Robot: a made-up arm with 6 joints. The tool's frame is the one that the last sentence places. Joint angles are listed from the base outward.
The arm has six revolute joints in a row. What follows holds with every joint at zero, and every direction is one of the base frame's. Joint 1 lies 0.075 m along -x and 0.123 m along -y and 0.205 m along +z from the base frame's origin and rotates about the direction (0.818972, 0.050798, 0.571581), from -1.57 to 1.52 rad. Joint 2 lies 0.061 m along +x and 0.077 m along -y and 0.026 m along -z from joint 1 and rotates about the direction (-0.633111, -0.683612, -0.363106), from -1.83 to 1.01 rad. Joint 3 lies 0.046 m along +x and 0.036 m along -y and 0.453 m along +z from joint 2 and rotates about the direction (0.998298, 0.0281, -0.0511), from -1.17 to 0.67 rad. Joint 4 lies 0.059 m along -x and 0.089 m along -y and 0.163 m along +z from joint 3 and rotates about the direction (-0.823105, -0.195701, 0.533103), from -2.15 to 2.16 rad. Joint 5 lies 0.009 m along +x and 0.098 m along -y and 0.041 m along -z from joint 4 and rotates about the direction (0.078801, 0.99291, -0.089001), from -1.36 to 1.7 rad. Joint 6 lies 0.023 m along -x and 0.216 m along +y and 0.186 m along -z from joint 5 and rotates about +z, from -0.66 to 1.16 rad. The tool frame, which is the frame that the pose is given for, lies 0.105 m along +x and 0.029 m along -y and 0.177 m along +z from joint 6; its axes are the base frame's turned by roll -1.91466, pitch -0.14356 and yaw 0.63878 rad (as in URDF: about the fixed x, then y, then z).
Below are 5 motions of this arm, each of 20 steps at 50 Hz.
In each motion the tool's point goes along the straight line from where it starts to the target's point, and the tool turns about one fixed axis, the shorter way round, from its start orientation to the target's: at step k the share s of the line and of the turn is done. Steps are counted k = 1, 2, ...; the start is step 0. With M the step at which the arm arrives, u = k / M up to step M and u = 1 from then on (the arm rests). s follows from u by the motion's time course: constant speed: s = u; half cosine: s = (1 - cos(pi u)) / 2; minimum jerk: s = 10 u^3 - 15 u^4 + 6 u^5.
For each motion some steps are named. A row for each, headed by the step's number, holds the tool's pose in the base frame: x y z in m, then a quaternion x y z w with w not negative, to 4 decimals.
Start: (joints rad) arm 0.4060 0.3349 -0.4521 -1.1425 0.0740 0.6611
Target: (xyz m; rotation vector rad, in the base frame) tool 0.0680 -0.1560 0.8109 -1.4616 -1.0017 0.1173
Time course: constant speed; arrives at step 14
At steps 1, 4, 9, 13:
1: 0.0189 -0.2090 0.8144 -0.5188 -0.4456 -0.0090 0.7295
4: 0.0302 -0.1968 0.8136 -0.5478 -0.4449 0.0050 0.7085
9: 0.0491 -0.1764 0.8122 -0.5944 -0.4421 0.0282 0.6711
13: 0.0642 -0.1601 0.8112 -0.6299 -0.4386 0.0466 0.6393

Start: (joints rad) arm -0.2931 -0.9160 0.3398 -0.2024 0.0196 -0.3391
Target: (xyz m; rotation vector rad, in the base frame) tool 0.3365 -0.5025 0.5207 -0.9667 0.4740 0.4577
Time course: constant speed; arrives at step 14
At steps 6, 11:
6: 0.3354 -0.4912 0.5333 -0.4514 0.1555 0.2021 0.8551
11: 0.3361 -0.4983 0.5254 -0.4547 0.1982 0.2109 0.8423

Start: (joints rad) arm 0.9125 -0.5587 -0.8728 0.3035 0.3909 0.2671
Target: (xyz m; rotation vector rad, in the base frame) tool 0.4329 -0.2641 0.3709 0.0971 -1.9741 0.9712
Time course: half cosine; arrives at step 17
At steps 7, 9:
7: 0.3835 -0.3063 0.3955 -0.2823 -0.7203 0.4955 0.3950
9: 0.3977 -0.2942 0.3885 -0.1918 -0.7527 0.4719 0.4170

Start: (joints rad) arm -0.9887 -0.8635 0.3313 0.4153 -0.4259 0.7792
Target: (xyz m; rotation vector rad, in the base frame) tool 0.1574 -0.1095 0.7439 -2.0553 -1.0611 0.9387
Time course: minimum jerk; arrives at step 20
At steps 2, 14, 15, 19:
2: 0.1984 -0.2154 0.7393 -0.6880 -0.4937 0.3096 0.4326
14: 0.1641 -0.1269 0.7432 -0.7672 -0.4190 0.3497 0.3369
15: 0.1617 -0.1206 0.7434 -0.7723 -0.4133 0.3522 0.3297
19: 0.1574 -0.1096 0.7439 -0.7808 -0.4033 0.3566 0.3172

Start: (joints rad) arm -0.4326 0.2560 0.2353 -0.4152 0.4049 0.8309
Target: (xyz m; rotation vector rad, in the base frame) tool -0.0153 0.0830 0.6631 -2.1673 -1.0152 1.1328
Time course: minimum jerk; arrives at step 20
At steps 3, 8, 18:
3: 0.0035 0.0865 0.7480 -0.6266 -0.4124 0.2118 0.6264
8: -0.0021 0.0854 0.7226 -0.6931 -0.4096 0.2796 0.5232
18: -0.0151 0.0830 0.6638 -0.7930 -0.3725 0.4134 0.2481

